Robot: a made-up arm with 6 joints. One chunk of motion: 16 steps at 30 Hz.
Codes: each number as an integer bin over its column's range. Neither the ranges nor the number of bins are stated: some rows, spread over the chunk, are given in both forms.
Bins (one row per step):
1: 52 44 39 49 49 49
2: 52 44 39 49 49 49
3: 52 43 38 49 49 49
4: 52 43 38 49 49 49
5: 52 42 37 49 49 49
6: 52 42 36 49 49 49
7: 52 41 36 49 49 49
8: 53 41 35 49 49 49
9: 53 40 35 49 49 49
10: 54 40 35 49 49 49
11: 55 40 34 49 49 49
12: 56 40 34 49 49 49
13: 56 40 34 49 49 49
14: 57 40 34 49 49 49
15: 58 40 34 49 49 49
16: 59 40 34 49 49 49
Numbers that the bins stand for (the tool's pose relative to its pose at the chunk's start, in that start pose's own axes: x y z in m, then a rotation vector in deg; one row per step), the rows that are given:
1: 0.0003 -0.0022 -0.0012 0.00 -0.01 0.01
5: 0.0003 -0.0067 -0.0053 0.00 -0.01 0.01
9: 0.0024 -0.0111 -0.0093 0.00 -0.01 0.01
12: 0.0088 -0.0111 -0.0113 0.00 -0.01 0.01
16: 0.0152 -0.0111 -0.0113 0.00 -0.01 0.01
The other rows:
2: 0.0003 -0.0022 -0.0012 0.00 -0.01 0.01
3: 0.0003 -0.0044 -0.0032 0.00 -0.01 0.01
4: 0.0003 -0.0044 -0.0032 0.00 -0.01 0.01
6: 0.0003 -0.0067 -0.0073 0.00 -0.01 0.01
7: 0.0003 -0.0089 -0.0073 0.00 -0.01 0.01
8: 0.0024 -0.0089 -0.0093 0.00 -0.01 0.01
10: 0.0045 -0.0111 -0.0093 0.00 -0.01 0.01
11: 0.0067 -0.0111 -0.0113 0.00 -0.01 0.01
13: 0.0088 -0.0111 -0.0113 0.00 -0.01 0.01
14: 0.0109 -0.0111 -0.0113 0.00 -0.01 0.01
15: 0.0130 -0.0111 -0.0113 0.00 -0.01 0.01

